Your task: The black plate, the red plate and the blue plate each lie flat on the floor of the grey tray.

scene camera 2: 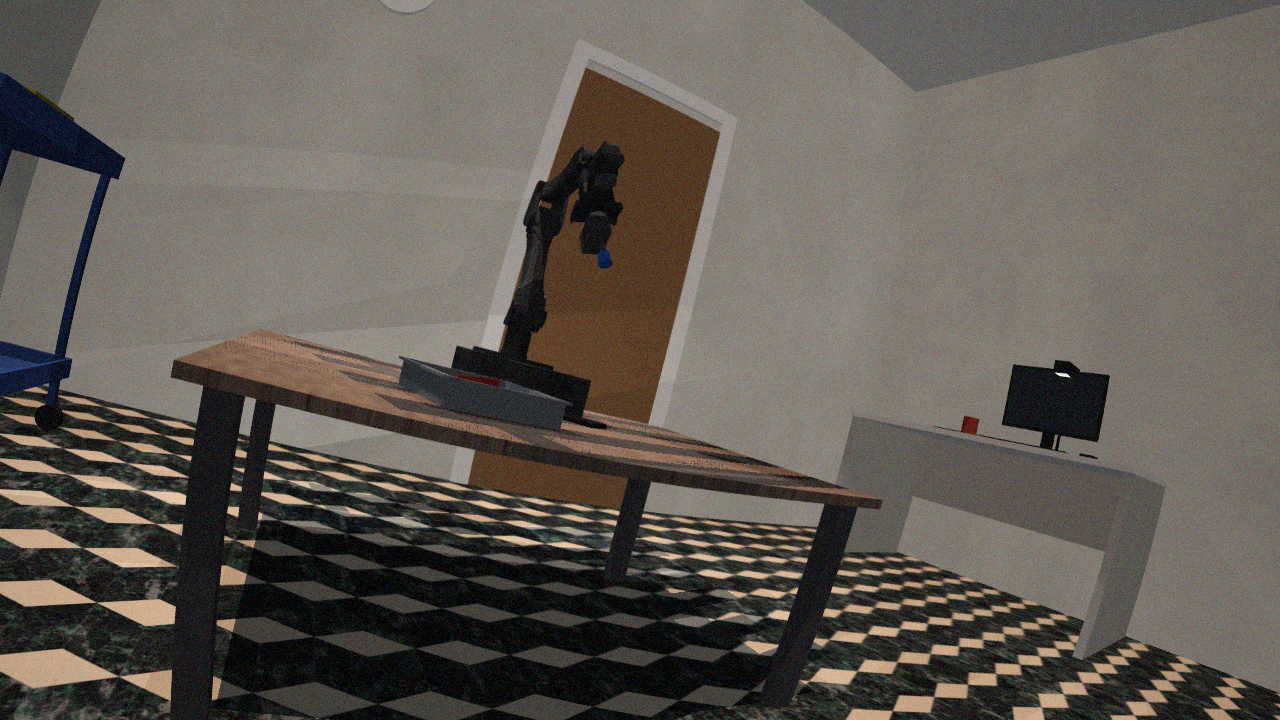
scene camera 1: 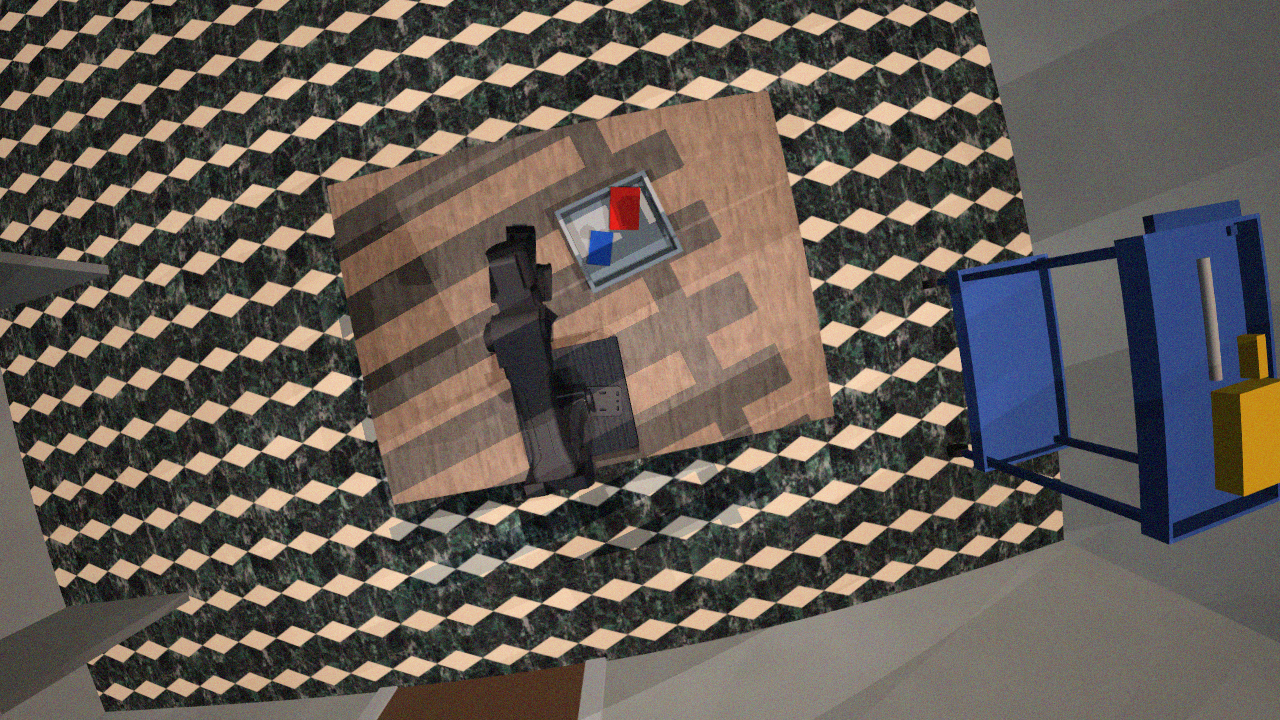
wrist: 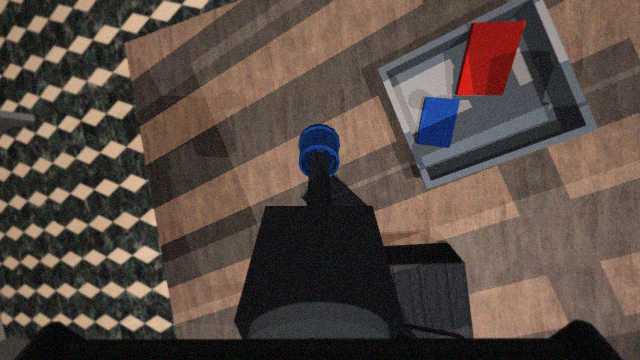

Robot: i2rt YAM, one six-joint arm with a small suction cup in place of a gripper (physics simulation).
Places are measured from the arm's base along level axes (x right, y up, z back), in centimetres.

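Pixels of known places: hand, tool point: (scene camera 2: 605,264) (wrist: 319,143); arm's base, link origin: (scene camera 2: 512,360) (scene camera 1: 580,401).
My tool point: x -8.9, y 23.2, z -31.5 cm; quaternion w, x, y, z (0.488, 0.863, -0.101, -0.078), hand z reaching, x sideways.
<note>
For each thing: its middle in the pictures, then the offset to it from my tool point. Level surfaces: height alone.
- red plate, body centre: (scene camera 2: 473,389) (wrist: 487,60) (scene camera 1: 624,208) dz -15.8, dx +20.3, dy -29.1 cm
- grey tray, body centre: (scene camera 2: 478,392) (wrist: 471,100) (scene camera 1: 619,233) dz -9.7, dx +18.8, dy -29.8 cm
- blue plate, body centre: (wrist: 437,122) (scene camera 1: 600,248) dz -6.3, dx +14.0, dy -31.6 cm
- black plate, body centre: (wrist: 335,202) (scene camera 2: 574,419) dz +10.2, dx -4.5, dy -31.9 cm
- wooden table, surface height: dy -32.3 cm
The red plate (scene camera 1: 624,208) (wrist: 491,57) is in the grey tray (scene camera 1: 664,214) (scene camera 2: 528,410) (wrist: 511,159). One end overlaps the tray's long wall, and the red plate (scene camera 2: 478,380) shows at rim height in scene camera 2, so it looks tilted against that wall. The blue plate (scene camera 1: 599,248) (wrist: 438,122) is in the tray, one corner at the short wall; I cannot tell whether it is fully flat. The black plate (scene camera 2: 590,422) (wrist: 348,194) seems to lie on the table beside my base, mostly hidden under the arm. My gripper (scene camera 2: 605,261) (wrist: 319,162) is open, high above the table.
The wooden table (scene camera 1: 733,143) (scene camera 2: 716,465) (wrist: 280,65) carries the tray and my ribbed base (scene camera 1: 604,362) (wrist: 432,297). A blue cart (scene camera 1: 1011,358) stands off to the side. A desk (scene camera 2: 984,456) with a monitor (scene camera 2: 1056,402) stands at the right in scene camera 2.
</note>
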